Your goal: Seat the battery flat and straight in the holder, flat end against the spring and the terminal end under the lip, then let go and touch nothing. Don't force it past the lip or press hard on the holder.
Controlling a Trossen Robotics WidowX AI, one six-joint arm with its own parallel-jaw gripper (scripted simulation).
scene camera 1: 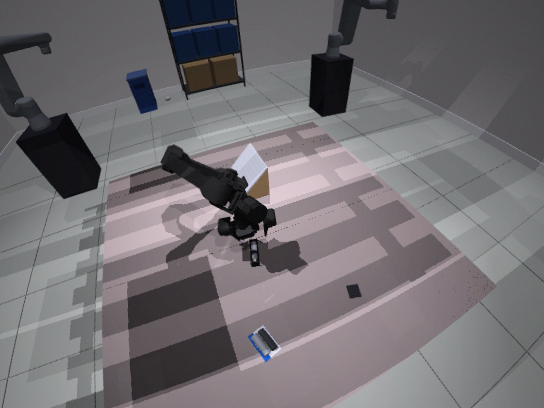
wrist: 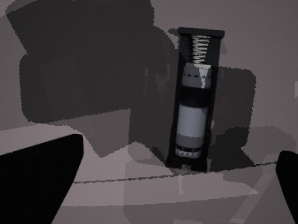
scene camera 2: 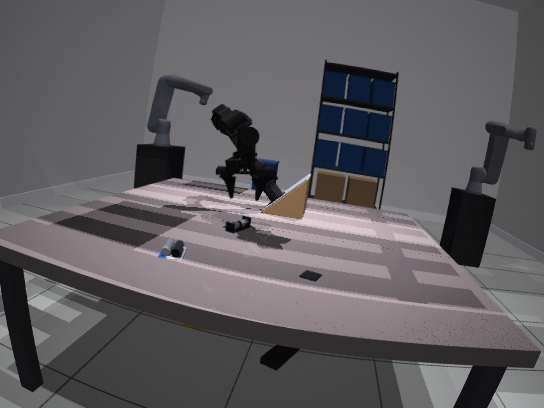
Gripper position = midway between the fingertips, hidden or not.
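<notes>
In scene camera 2 I see my gripper [scene camera 2: 243, 199], open and holding nothing. Scene camera 1 gives me my gripper at [scene camera 1: 252, 237]. The wrist view has my gripper [wrist: 182, 153] in it as well, and there I also see a battery [wrist: 195, 94].
</notes>
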